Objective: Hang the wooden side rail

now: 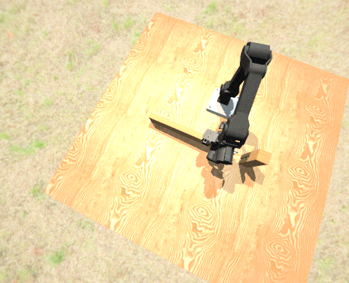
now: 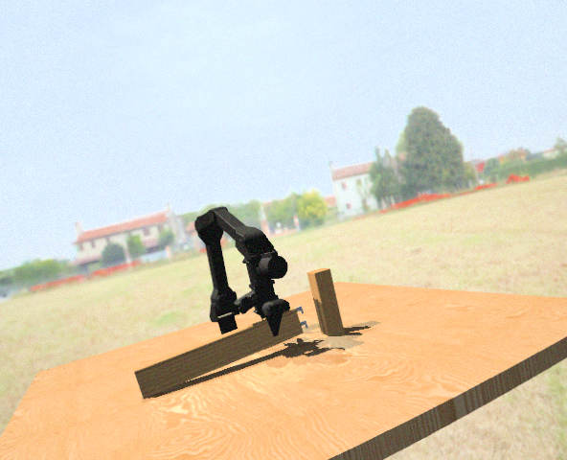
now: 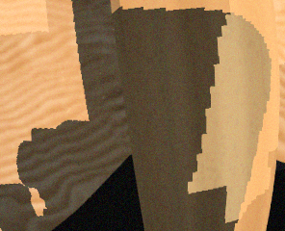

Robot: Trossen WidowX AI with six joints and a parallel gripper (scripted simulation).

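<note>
Right now my gripper tip is 170 mm to the right of the headboard post and 40 mm below it.
</note>
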